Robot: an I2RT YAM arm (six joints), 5 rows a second.
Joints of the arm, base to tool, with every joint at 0 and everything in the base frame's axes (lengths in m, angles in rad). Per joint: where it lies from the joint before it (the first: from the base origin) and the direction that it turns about. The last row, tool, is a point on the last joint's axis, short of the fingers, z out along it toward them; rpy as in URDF.
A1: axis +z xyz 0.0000 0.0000 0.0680
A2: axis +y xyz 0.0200 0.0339 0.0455
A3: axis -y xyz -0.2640 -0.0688 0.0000
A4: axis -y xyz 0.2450 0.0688 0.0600
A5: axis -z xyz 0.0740 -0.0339 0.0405
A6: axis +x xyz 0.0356 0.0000 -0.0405
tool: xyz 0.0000 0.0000 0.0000 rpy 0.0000 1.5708 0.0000
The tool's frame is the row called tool.
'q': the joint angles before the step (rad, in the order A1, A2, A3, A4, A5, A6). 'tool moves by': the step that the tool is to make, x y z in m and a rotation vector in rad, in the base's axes. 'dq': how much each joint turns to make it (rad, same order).
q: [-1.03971, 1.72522, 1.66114, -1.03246, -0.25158, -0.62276]
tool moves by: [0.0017, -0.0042, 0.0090, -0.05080, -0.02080, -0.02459]
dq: [-0.00004, -0.00009, 0.02437, 0.03427, 0.01867, 0.01827]
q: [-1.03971, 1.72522, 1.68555, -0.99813, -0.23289, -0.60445]
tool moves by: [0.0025, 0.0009, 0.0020, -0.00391, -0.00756, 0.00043]
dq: [0.00714, 0.00006, 0.00610, 0.00310, -0.00044, 0.00830]
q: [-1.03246, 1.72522, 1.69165, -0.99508, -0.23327, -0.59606]
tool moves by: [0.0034, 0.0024, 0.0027, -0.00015, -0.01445, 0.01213]
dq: [0.01033, -0.00206, 0.00621, 0.00052, -0.01143, 0.00500]
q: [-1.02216, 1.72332, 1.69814, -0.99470, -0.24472, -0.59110]
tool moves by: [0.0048, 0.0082, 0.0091, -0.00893, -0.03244, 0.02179]
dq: [0.02146, -0.01966, 0.00719, 0.00103, -0.01940, 0.01229]
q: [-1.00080, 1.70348, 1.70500, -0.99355, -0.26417, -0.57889]
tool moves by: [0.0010, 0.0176, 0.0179, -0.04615, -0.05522, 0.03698]
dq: [0.02776, -0.06389, -0.01601, 0.02228, -0.02218, 0.00451]
